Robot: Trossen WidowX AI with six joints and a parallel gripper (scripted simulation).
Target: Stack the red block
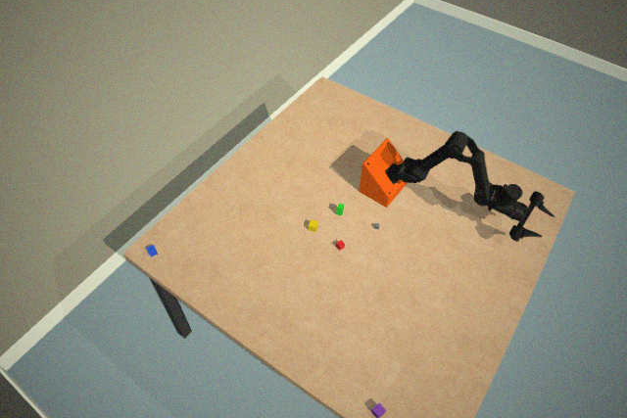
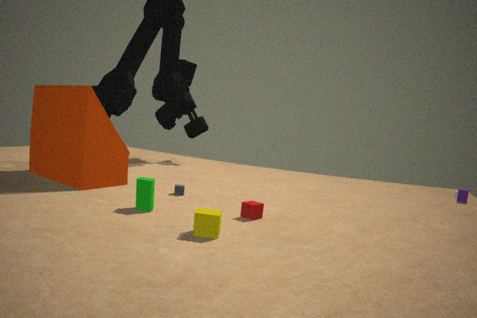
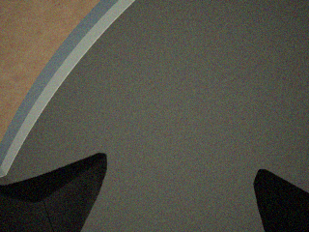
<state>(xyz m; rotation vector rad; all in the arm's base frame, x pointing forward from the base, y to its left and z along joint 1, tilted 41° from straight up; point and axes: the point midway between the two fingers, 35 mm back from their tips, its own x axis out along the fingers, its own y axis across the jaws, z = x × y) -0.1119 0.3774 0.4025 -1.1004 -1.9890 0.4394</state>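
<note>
My gripper tip is now 56 cm to the left of the red block, 48 cm short of it and 13 cm above it. The rest, counted from my gripper tip: purple block: 86 cm ahead, 13 cm below, 10 cm to the right; yellow block: 69 cm to the right, 48 cm ahead, 13 cm below; small grey block: 51 cm to the right, 32 cm ahead, 14 cm below.
</note>
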